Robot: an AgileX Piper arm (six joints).
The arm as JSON. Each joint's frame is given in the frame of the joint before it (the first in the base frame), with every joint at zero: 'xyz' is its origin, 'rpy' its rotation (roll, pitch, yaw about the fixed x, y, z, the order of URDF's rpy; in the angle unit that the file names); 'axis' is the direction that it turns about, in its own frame. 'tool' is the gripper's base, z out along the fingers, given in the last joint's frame.
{
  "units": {
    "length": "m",
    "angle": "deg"
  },
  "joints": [
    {
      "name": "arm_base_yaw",
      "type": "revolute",
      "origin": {
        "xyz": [
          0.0,
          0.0,
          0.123
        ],
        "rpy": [
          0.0,
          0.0,
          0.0
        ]
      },
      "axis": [
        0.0,
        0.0,
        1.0
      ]
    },
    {
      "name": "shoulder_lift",
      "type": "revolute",
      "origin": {
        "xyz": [
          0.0,
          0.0,
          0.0
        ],
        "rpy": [
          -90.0,
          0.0,
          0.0
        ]
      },
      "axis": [
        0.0,
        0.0,
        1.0
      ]
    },
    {
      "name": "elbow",
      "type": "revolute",
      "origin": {
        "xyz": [
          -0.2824,
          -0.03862,
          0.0
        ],
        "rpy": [
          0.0,
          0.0,
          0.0
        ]
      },
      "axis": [
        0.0,
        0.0,
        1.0
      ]
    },
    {
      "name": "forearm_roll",
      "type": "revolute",
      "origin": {
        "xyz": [
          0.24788,
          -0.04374,
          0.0
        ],
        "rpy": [
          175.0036,
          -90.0,
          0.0
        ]
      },
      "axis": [
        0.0,
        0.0,
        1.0
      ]
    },
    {
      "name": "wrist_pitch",
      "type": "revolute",
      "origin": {
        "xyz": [
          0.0,
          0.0,
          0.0
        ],
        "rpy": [
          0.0,
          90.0,
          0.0
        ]
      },
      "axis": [
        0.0,
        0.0,
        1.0
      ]
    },
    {
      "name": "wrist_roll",
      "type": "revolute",
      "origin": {
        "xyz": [
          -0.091,
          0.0,
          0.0
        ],
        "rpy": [
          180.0,
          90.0,
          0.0
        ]
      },
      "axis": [
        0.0,
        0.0,
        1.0
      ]
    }
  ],
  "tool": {
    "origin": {
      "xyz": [
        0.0,
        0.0,
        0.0
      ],
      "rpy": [
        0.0,
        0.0,
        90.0
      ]
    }
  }
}
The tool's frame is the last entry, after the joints.
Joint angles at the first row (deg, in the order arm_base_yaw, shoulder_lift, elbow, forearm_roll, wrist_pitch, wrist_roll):
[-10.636, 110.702, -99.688, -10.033, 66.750, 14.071]
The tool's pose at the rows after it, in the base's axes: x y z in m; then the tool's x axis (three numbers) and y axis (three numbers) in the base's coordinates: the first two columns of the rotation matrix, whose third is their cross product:
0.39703, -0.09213, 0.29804, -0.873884, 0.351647, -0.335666, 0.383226, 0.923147, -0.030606
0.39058, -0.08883, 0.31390, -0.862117, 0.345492, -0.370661, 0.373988, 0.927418, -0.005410
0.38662, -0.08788, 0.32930, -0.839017, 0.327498, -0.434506, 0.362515, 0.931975, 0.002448
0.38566, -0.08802, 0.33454, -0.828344, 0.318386, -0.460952, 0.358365, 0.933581, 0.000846
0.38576, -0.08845, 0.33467, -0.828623, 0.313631, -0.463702, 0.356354, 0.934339, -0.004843
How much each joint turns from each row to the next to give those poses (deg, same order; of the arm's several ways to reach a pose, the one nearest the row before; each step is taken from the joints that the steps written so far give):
[-1.273, -2.189, 0.000, 4.412, 0.490, -2.427]
[0.003, -2.260, 0.000, 1.283, -0.156, -0.711]
[0.000, -2.029, -0.001, 0.011, -2.033, -0.611]
[0.000, -0.650, 0.000, -0.274, -1.025, -0.197]
[0.001, -0.001, 0.001, -0.289, -0.136, -0.132]

